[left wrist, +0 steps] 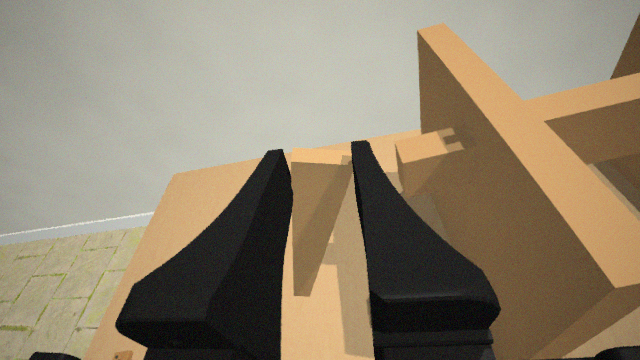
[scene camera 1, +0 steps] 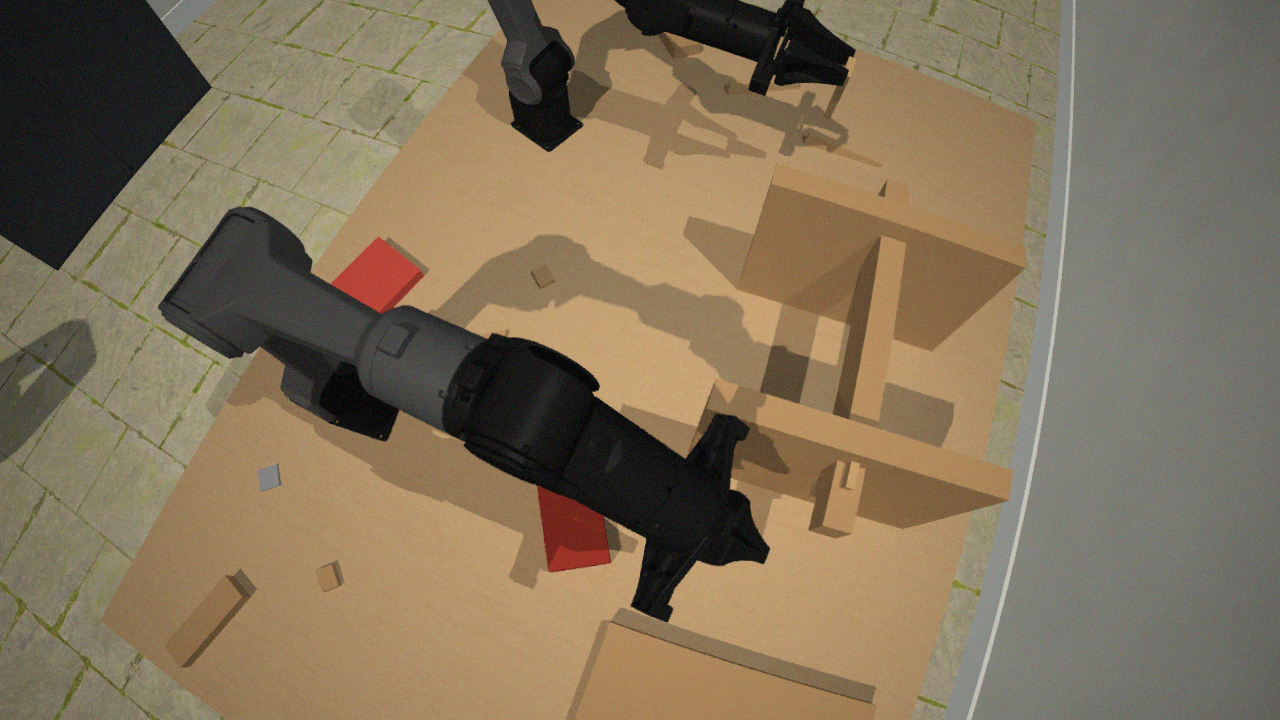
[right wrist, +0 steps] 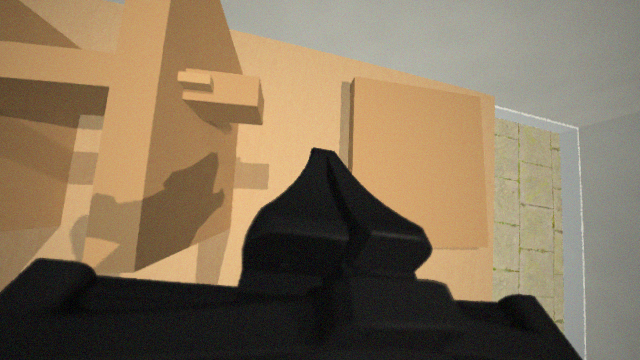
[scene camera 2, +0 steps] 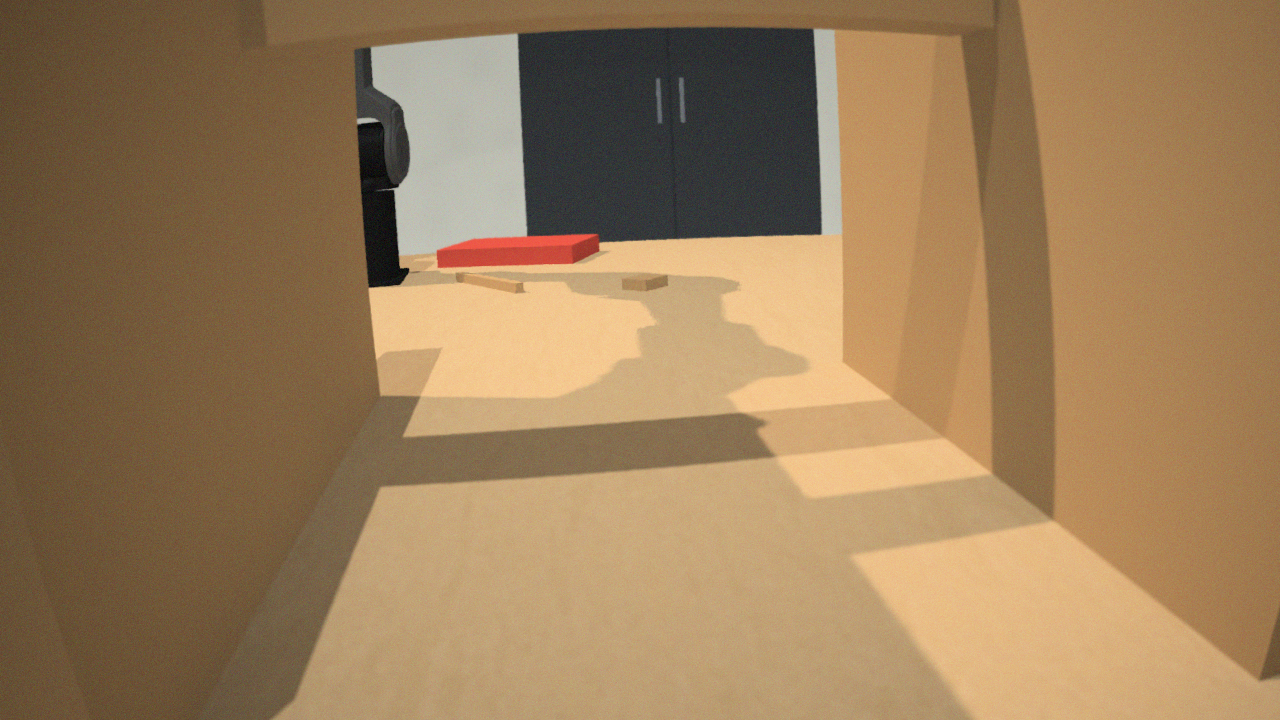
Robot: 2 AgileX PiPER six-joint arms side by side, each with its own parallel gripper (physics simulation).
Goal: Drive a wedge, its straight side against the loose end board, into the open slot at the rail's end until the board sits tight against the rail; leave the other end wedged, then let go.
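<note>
My left gripper [scene camera 1: 850, 67] [left wrist: 320, 164] is shut on a wooden wedge [left wrist: 312, 200], whose thin end points to the bottom of the left wrist view. It is apart from the loose end board [scene camera 1: 877, 241] [scene camera 2: 1154, 268] [left wrist: 475, 145], which stands upright. The rail [scene camera 1: 875, 331] [scene camera 2: 626, 16] runs between the boards. Its end with a slot [left wrist: 420, 146] sticks out beyond the loose board. At the other end board [scene camera 1: 859, 438] [right wrist: 190, 40] [scene camera 2: 179, 268], a wedge [scene camera 1: 853, 474] [right wrist: 197, 80] sits in the rail's end. My right gripper [scene camera 1: 765, 557] [right wrist: 320, 163] is shut and empty.
A flat board [scene camera 1: 725, 671] [right wrist: 420, 165] lies at the bottom of scene camera 1. Red blocks [scene camera 1: 380, 273] [scene camera 1: 574, 532] lie near and partly under the right arm. A wooden bar [scene camera 1: 210, 620], small cubes [scene camera 1: 543, 275] [scene camera 1: 329, 575] and a grey piece [scene camera 1: 269, 476] lie on the table.
</note>
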